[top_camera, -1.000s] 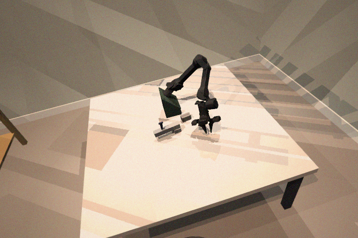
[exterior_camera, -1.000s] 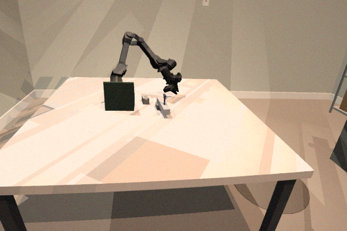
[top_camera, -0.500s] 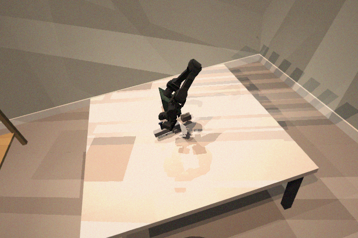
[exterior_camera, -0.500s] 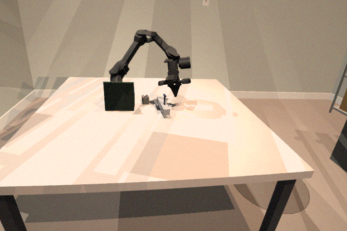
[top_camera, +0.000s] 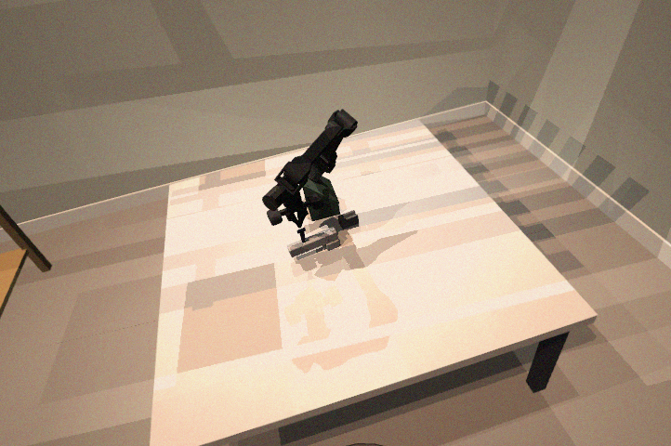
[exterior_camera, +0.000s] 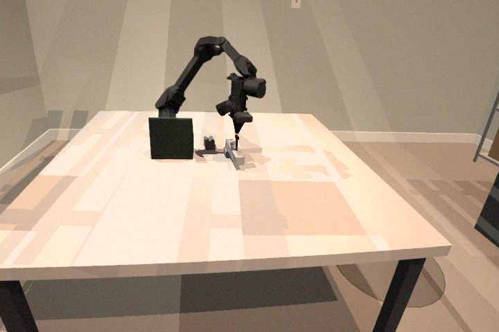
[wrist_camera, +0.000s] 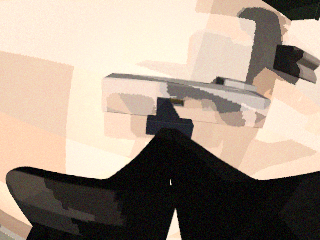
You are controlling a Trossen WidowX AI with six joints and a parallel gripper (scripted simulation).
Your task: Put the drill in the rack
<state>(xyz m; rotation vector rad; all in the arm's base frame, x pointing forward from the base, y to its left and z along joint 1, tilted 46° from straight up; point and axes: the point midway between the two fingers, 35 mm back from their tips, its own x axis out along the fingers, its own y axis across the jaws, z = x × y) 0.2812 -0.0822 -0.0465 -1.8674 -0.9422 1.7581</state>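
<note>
My gripper tip is 40 mm above the key. The rest, counted from my gripper tip: grey holder block (100 mm below, 40 mm to the left, 10 mm behind); then rack (190 mm to the left, 120 mm below, 110 mm behind); then drill (90 mm below, 60 mm to the left, 10 mm behind).
</note>
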